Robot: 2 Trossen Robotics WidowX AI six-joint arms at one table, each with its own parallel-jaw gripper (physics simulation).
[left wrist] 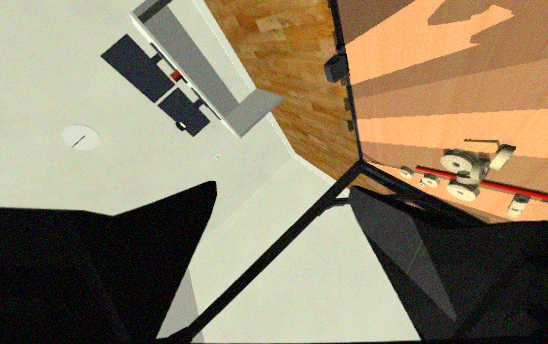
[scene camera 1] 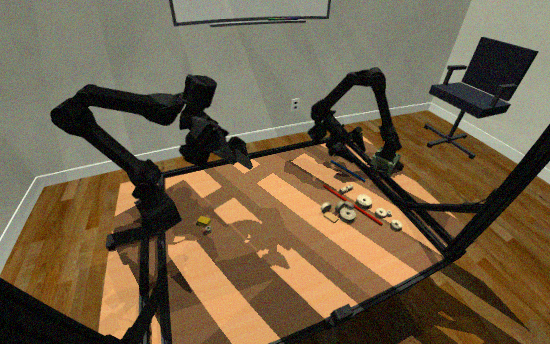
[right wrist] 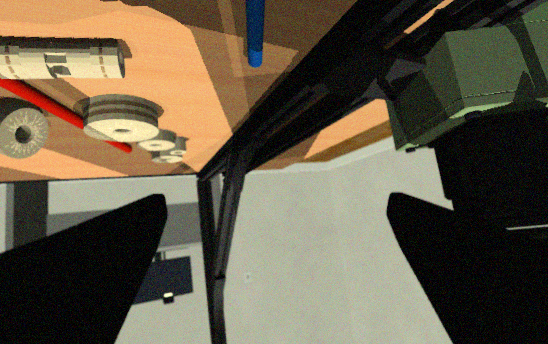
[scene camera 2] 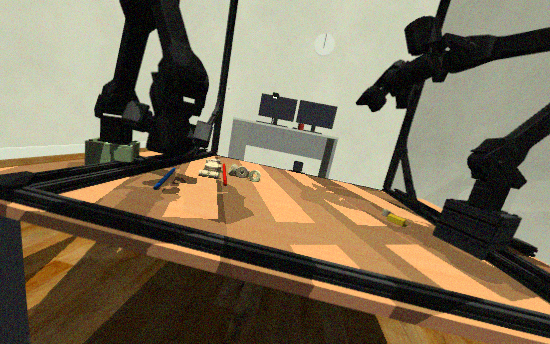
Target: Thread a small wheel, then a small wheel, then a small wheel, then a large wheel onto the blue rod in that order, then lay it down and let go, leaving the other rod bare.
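Seen in the pictures: left gripper, fingertip midpoint: [left wrist: 284,190] [scene camera 1: 244,166]; right gripper, fingertip midpoint: [scene camera 1: 359,156] [right wrist: 278,204]; left arm's base, origin of the base link: [scene camera 1: 153,202] [scene camera 2: 482,207]; right arm's base, origin of the base link: [scene camera 1: 387,155] [right wrist: 491,126] [scene camera 2: 115,141].
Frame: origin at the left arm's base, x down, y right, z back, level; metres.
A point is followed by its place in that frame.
Note:
The blue rod [scene camera 1: 347,170] {z -0.692, x 0.093, y 0.351 m} [scene camera 2: 165,178] {z -0.694, x 0.092, y 0.327 m} [right wrist: 255,30] {z -0.689, x 0.090, y 0.404 m} lies bare on the table. The red rod [scene camera 1: 370,214] {z -0.520, x 0.089, y 0.541 m} [scene camera 2: 225,175] {z -0.532, x 0.090, y 0.406 m} [left wrist: 515,190] {z -0.531, x 0.091, y 0.401 m} lies apart from it, among pale wheels. Large wheels [scene camera 1: 364,201] {z -0.557, x 0.077, y 0.495 m} [left wrist: 463,192] {z -0.560, x 0.078, y 0.483 m} [right wrist: 107,126] {z -0.562, x 0.079, y 0.476 m} lie on both sides of the red rod. Small wheels [scene camera 1: 396,225] {z -0.533, x 0.085, y 0.636 m} [left wrist: 406,172] {z -0.535, x 0.085, y 0.622 m} [right wrist: 155,145] lie near its far end in the right wrist view. Whether any wheel touches the rod is unclear. My left gripper [left wrist: 284,190] {z -0.148, x -0.241, y 0.315 m} is open, empty and high above the table. My right gripper [right wrist: 278,204] {z -0.690, x -0.002, y 0.384 m} is open and empty, near the blue rod's side of the table.
A pale cylinder [scene camera 1: 345,189] {z -0.571, x 0.084, y 0.406 m} [right wrist: 75,65] {z -0.593, x 0.083, y 0.401 m} lies beside the red rod. A pale flat block [scene camera 1: 330,217] {z -0.416, x 0.092, y 0.434 m} lies near the wheels. A yellow block [scene camera 1: 203,220] {z -0.100, x 0.085, y 0.118 m} [scene camera 2: 397,219] {z -0.111, x 0.087, y 0.107 m} lies near the left arm's base. A green box [scene camera 1: 384,163] {z -0.794, x 0.046, y 0.470 m} [scene camera 2: 112,151] {z -0.834, x 0.055, y 0.410 m} stands by the right arm's base. Black rails edge the table.

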